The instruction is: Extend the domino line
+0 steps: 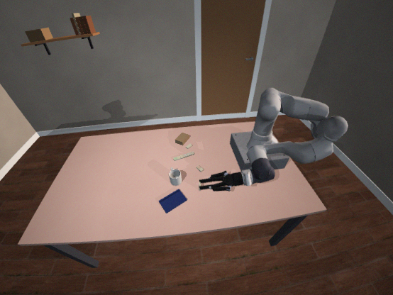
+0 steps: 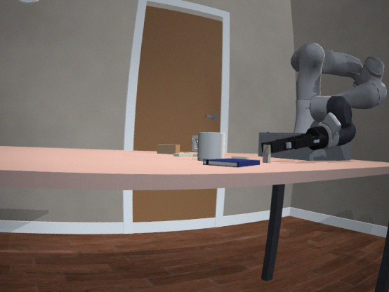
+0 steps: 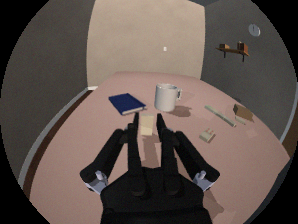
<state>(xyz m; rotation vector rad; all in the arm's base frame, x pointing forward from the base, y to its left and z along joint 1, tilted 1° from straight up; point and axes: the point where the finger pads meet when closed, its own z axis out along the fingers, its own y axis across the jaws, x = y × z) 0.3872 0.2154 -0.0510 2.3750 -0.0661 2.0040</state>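
Now: hand 18 cm short of the white mug, 7 cm to the left of it and 1 cm above it. Round my hand: blue book (19 cm ahead, 7 cm to the left, 4 cm below); wooden block (47 cm to the right, 12 cm ahead, 3 cm below).
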